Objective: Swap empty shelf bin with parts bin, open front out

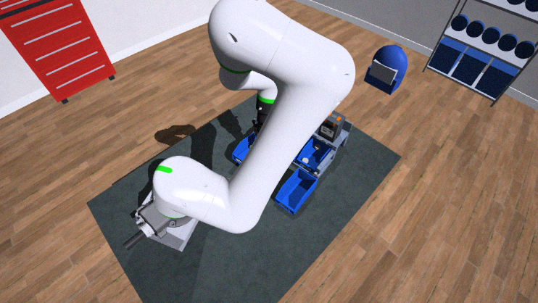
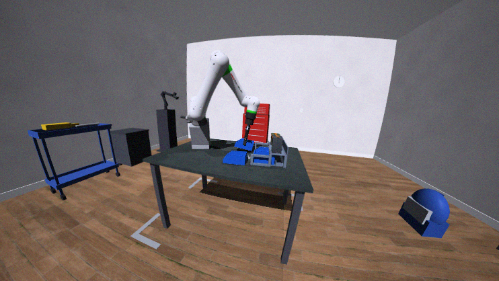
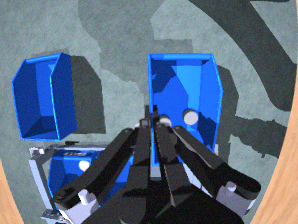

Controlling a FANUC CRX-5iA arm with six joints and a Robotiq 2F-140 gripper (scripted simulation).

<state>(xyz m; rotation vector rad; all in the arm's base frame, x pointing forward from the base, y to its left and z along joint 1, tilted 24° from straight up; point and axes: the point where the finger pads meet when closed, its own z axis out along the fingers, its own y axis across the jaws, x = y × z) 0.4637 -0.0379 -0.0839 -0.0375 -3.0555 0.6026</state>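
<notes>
Now: hand 21 cm short of the shelf, 7 cm to the left of it and 5 cm above it.
</notes>
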